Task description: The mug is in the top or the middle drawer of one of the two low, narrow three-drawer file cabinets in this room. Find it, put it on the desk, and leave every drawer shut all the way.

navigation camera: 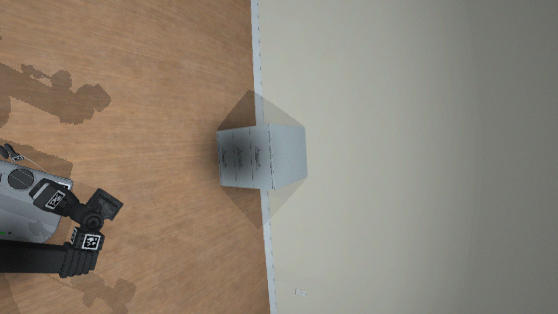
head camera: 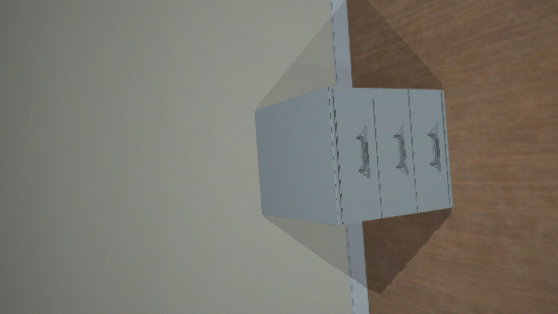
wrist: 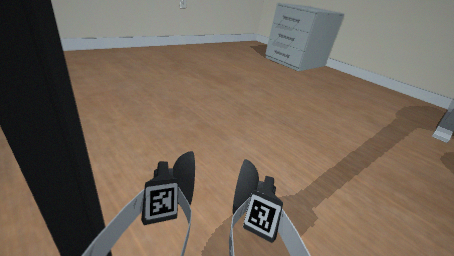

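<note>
A grey three-drawer file cabinet (head camera: 392, 200) (navigation camera: 242, 175) stands against the wall in the head and navigation views, which are turned on their side. Its top drawer (head camera: 355, 110), middle drawer (head camera: 392, 110) and bottom drawer (head camera: 426, 110) look shut. A grey three-drawer cabinet (wrist: 322, 42) also shows at the upper right of the wrist view, its drawers looking shut; I cannot tell whether it is the same one. My gripper (wrist: 215, 173) is open and empty above the floor, well away from that cabinet. No mug shows, and I cannot identify the desk.
The wall's pale baseboard (head camera: 356, 255) (navigation camera: 266, 220) (wrist: 390, 82) runs behind the cabinet. A grey leg-like piece with a pale foot (wrist: 443, 133) shows at the wrist view's right edge. A dark upright post (wrist: 47, 100) fills its left side. My arm (navigation camera: 32, 257) is at the lower left of the navigation view.
</note>
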